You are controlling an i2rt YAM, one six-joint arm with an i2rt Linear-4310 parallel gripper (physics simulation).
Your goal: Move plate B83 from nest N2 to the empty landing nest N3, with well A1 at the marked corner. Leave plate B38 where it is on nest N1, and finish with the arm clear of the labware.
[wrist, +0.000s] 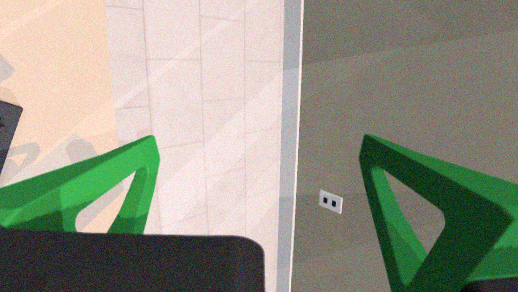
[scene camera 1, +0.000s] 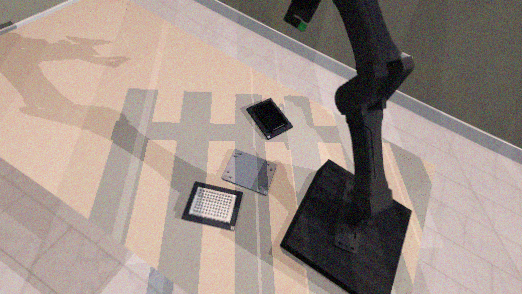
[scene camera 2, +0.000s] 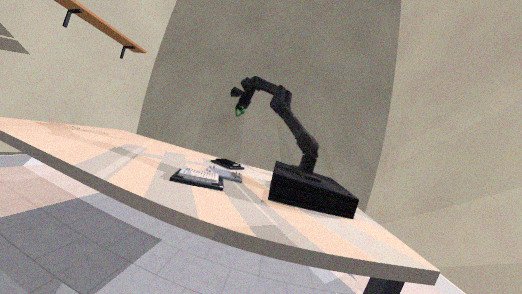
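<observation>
A white many-welled plate (scene camera 1: 213, 205) (scene camera 2: 197, 174) sits flat on a dark nest (scene camera 1: 200, 221). A black plate (scene camera 1: 269, 116) (scene camera 2: 227, 163) lies on another dark nest, farther back. The empty grey nest (scene camera 1: 247, 171) (scene camera 2: 231, 176), with small pegs near its corners, lies between them. Small pale marks show at one corner of each dark nest. Plate and nest labels are not readable, so I cannot tell which plate is B83. My gripper (scene camera 1: 302, 26) (scene camera 2: 240, 111) (wrist: 259, 146) is open and empty, high above the table and away from the plates.
The arm's black base (scene camera 1: 345, 235) (scene camera 2: 312, 192) stands on the table beside the nests. A dark grey corner (wrist: 7, 130) of some labware shows at the wrist view's left edge. A wall outlet (wrist: 330, 201) shows between the fingers. A wooden wall shelf (scene camera 2: 102, 27) is at upper left.
</observation>
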